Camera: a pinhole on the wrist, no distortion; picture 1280 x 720 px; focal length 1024.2 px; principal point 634.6 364.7 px. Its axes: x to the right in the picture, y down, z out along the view. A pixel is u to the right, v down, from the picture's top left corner.
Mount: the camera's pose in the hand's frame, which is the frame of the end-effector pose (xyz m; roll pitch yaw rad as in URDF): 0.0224 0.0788 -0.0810 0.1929 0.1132 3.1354
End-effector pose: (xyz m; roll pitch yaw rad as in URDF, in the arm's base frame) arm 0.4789 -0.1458 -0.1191 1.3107 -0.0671 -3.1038
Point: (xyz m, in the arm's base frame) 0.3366 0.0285 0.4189
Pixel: outside the picture
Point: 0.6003 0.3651 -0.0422
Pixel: outside the picture
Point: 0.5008 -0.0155 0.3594
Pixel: outside the picture
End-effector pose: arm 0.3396 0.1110 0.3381 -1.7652 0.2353 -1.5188
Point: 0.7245 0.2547 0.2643
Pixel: 783.9 688.9
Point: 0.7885 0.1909 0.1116
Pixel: 563.4 450.2
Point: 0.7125 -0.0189 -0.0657
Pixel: 90.6 150.3
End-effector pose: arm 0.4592 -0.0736 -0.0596 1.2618 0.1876 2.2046
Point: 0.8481 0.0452 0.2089
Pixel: 912.2 505.0
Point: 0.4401 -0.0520 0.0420
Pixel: 641.0 361.5
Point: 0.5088 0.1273 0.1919
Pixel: 335.2 141.6
